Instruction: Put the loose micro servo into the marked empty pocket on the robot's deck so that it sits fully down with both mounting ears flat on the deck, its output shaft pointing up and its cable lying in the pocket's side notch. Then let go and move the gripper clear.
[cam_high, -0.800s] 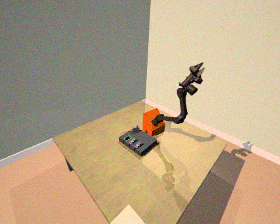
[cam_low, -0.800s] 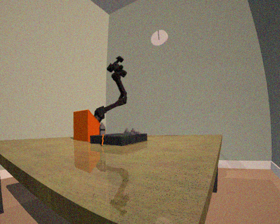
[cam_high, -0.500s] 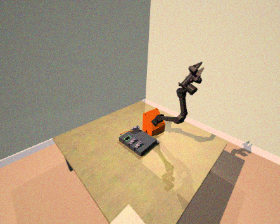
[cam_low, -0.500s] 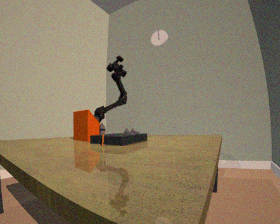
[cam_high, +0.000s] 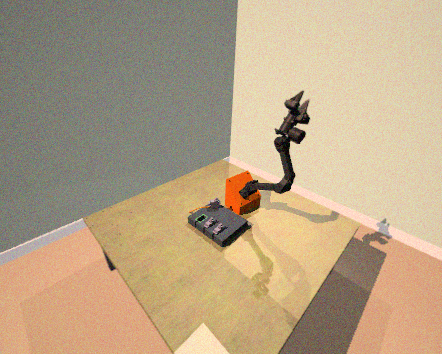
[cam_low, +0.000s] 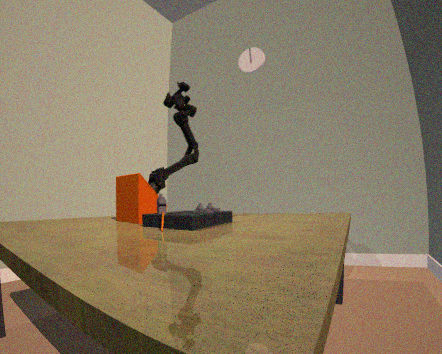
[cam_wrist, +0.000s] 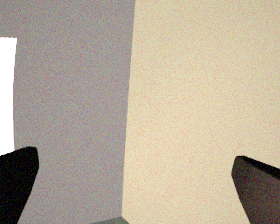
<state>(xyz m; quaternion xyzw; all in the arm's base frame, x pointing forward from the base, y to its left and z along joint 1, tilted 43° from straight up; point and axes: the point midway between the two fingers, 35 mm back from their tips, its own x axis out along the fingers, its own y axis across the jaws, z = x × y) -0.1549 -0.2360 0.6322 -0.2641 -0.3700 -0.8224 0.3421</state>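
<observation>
My gripper tip is 77 cm above the dark grey deck, 28 cm to the left of it and 27 cm short of it.
</observation>
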